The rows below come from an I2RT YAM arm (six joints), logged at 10 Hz.
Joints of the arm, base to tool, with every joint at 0 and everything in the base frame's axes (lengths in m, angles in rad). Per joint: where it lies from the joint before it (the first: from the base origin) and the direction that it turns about. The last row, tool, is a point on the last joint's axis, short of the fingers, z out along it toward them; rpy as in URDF.
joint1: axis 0 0 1 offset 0 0 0.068
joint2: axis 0 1 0 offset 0.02 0.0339 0.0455
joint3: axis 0 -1 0 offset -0.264 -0.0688 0
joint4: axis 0 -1 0 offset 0.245 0.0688 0.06
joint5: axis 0 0 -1 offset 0.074 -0.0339 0.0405
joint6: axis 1 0 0 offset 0.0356 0 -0.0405
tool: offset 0 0 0 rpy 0 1.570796 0
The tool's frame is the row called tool.
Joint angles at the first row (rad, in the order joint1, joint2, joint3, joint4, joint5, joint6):
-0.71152 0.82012 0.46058 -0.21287 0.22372 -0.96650
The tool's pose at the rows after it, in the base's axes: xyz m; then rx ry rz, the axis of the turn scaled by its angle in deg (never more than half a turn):
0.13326, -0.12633, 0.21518, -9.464, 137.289, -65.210
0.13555, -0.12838, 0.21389, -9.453, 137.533, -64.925
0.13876, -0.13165, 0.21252, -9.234, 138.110, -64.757
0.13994, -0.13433, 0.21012, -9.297, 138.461, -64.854
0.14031, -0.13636, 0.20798, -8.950, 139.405, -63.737
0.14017, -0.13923, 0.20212, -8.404, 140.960, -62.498
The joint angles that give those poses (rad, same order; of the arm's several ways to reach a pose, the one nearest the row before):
-0.71625 0.83557 0.46022 -0.21058 0.22071 -0.97266
-0.71675 0.85579 0.46286 -0.19784 0.21927 -0.97130
-0.71801 0.88588 0.46996 -0.18350 0.22258 -0.96938
-0.72472 0.90475 0.46784 -0.16592 0.22091 -0.97528
-0.73284 0.92104 0.47148 -0.17129 0.21194 -0.97035
-0.74538 0.94593 0.46621 -0.16761 0.20480 -0.96666

